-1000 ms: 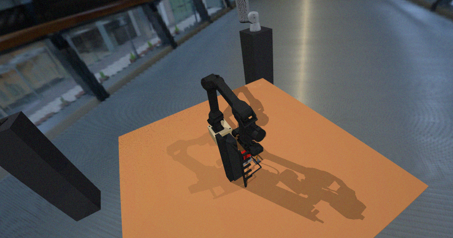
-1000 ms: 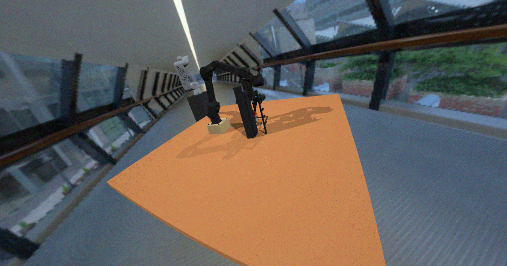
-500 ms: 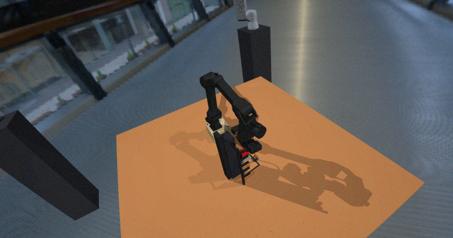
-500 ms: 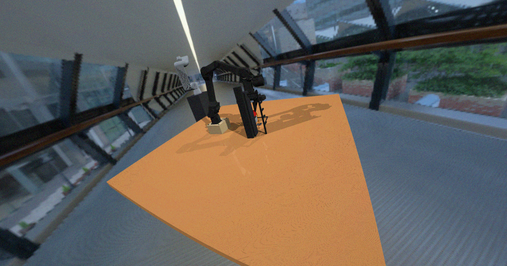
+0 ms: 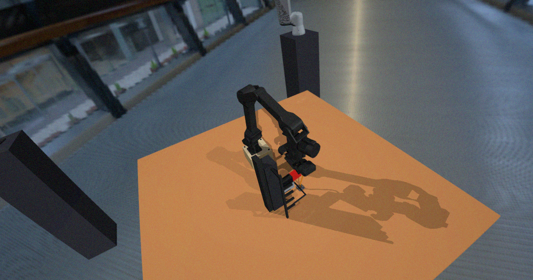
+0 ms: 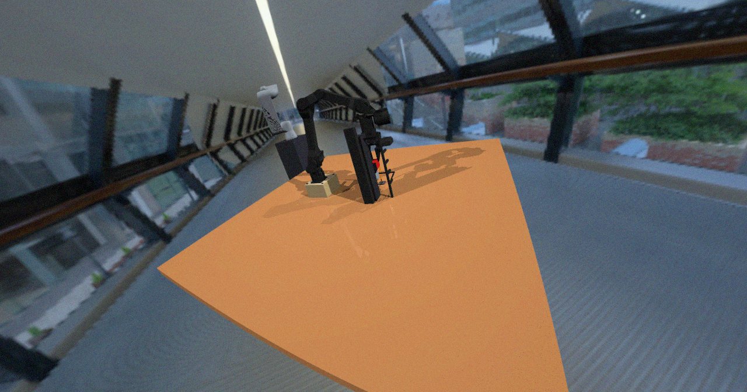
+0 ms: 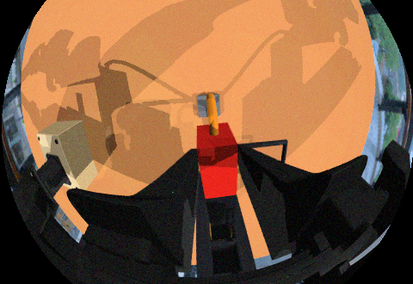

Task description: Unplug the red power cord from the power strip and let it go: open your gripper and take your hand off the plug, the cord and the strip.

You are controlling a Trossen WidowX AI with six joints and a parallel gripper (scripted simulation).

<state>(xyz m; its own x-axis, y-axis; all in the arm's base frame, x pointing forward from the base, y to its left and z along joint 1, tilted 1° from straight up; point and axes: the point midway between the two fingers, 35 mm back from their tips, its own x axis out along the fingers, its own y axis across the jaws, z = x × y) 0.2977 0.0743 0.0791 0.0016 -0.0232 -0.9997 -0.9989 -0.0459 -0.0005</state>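
My gripper tip is 1 cm short of the red plug and 3 cm to the left of it.
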